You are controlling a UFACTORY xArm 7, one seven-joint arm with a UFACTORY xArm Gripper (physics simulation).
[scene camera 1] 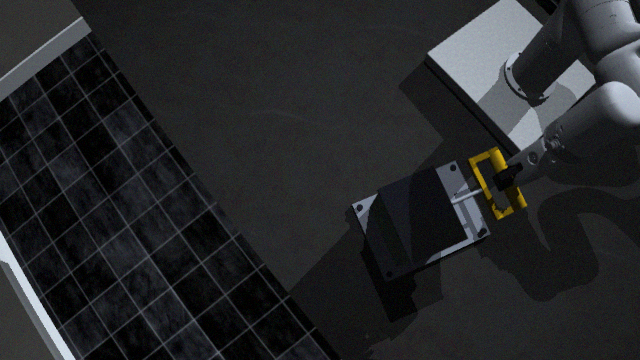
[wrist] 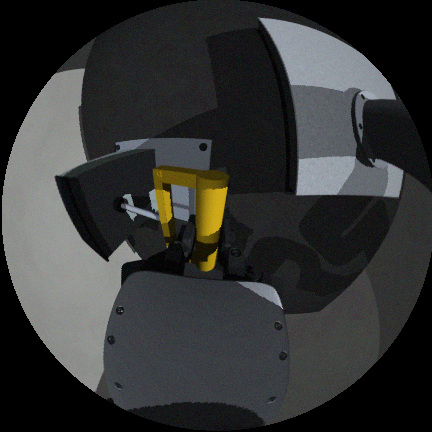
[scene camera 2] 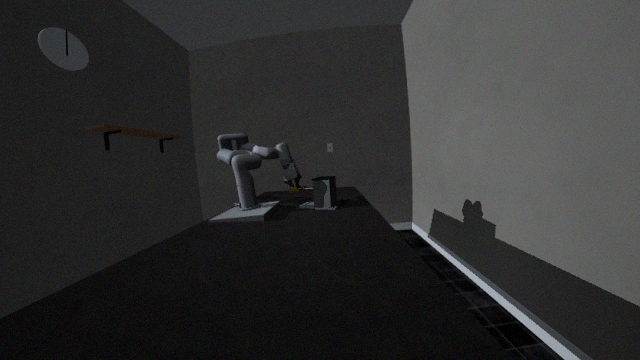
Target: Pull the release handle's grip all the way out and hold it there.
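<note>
The release handle's yellow grip (scene camera 1: 498, 159) (scene camera 2: 296, 189) (wrist: 211, 205) is a rectangular loop with a thick round bar on its outer side. A thin metal rod (scene camera 1: 466, 197) (wrist: 140, 211) joins the loop to the dark housing (scene camera 1: 427, 215) (scene camera 2: 325, 192) (wrist: 107, 192), with a stretch of rod showing between them. My gripper (scene camera 1: 507, 178) (scene camera 2: 295, 185) (wrist: 208, 226) is shut on the round bar, one finger inside the loop and one outside, around the bar's middle. The fingertips are dark and partly hidden in the wrist view.
The housing stands on a light bolted base plate (scene camera 1: 447, 175) (scene camera 2: 306, 205) (wrist: 187, 150). The arm's pale mounting slab (scene camera 1: 465, 55) (scene camera 2: 235, 215) (wrist: 320, 65) lies near the grip. A wooden shelf (scene camera 2: 132, 132) and a round clock (scene camera 2: 55, 50) are on the left wall.
</note>
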